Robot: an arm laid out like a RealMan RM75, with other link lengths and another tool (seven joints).
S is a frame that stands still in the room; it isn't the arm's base.
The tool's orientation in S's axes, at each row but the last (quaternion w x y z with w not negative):
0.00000, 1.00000, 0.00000, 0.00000
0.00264, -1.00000, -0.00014, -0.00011
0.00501, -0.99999, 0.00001, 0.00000
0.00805, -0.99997, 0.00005, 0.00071
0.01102, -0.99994, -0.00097, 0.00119
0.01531, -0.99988, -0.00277, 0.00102
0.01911, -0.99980, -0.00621, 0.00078
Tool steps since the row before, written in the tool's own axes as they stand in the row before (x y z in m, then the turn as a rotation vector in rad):
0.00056, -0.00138, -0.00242, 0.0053, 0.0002, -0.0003
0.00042, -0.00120, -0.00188, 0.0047, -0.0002, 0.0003
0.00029, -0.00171, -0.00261, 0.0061, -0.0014, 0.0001
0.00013, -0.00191, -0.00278, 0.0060, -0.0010, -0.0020
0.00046, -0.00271, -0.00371, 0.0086, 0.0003, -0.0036
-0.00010, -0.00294, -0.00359, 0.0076, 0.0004, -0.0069
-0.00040, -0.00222, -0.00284, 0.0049, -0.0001, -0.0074
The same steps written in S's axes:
0.00056, 0.00138, 0.00242, 0.0053, -0.0002, 0.0003
0.00042, 0.00119, 0.00189, 0.0047, 0.0002, -0.0003
0.00029, 0.00168, 0.00263, 0.0061, 0.0014, -0.0001
0.00013, 0.00186, 0.00281, 0.0060, 0.0010, 0.0020
0.00046, 0.00263, 0.00377, 0.0086, -0.0004, 0.0036
-0.00011, 0.00283, 0.00368, 0.0076, -0.0006, 0.0069
-0.00042, 0.00210, 0.00292, 0.0049, -0.0001, 0.0074

